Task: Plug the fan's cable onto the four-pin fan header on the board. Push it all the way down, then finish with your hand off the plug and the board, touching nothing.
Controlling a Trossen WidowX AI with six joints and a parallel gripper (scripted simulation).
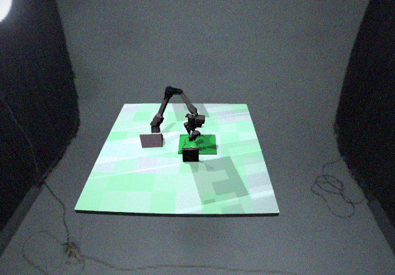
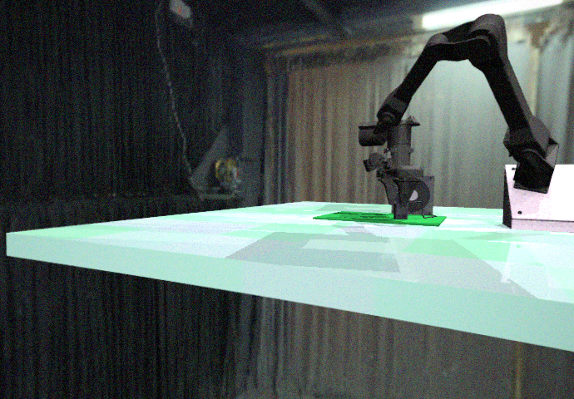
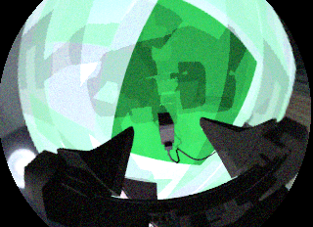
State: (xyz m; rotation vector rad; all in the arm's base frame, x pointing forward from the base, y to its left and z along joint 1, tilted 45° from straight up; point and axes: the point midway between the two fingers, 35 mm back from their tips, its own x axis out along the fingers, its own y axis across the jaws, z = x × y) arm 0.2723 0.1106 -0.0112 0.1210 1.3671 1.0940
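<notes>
Right now my gripper tip is 10 mm past the black plug and 10 mm above it. Also, from my gripper tip: black fan (230 mm to the right, 20 mm ahead, 20 mm above); then green board (50 mm below, 50 mm ahead, 40 mm to the right).
</notes>
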